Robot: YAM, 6 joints.
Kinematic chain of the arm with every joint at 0, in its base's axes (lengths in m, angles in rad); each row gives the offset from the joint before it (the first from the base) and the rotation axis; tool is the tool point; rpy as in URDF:
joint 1: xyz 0 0 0.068 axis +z
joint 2: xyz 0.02 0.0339 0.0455 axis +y
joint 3: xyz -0.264 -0.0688 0 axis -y
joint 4: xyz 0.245 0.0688 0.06 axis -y
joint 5: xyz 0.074 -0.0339 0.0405 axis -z
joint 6: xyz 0.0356 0 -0.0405 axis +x
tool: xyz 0 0 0 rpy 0 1.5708 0
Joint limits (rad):
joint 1: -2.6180..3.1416
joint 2: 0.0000..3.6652
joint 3: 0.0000..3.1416
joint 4: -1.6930..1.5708
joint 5: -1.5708..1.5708
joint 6: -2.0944..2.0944
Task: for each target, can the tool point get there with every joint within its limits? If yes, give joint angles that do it. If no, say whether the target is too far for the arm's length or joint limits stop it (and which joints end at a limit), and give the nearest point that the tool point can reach.
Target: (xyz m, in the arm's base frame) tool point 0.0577 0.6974 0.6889
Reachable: no: too far | nearest point 0.0410 0.4960 0.5178 | short by 0.265 m
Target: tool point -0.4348 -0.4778 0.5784
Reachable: no: too far | nearest point -0.3516 -0.3864 0.4866 | short by 0.154 m
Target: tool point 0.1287 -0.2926 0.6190
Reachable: yes | joints 2.0744 0.8724 2.6744 0.3715 -0.9284 1.1837
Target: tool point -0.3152 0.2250 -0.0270
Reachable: yes | joints 2.4322 2.5512 1.3619 -0.3876 -1.3315 -0.6961
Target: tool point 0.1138 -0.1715 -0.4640
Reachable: no: joint limits stop it (at a limit: joint 2) | nearest point 0.1183 -0.1783 -0.3787 | short by 0.086 m
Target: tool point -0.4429 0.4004 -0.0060
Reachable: yes | joints 2.4466 3.3790 2.7196 1.1271 0.7360 -1.6182
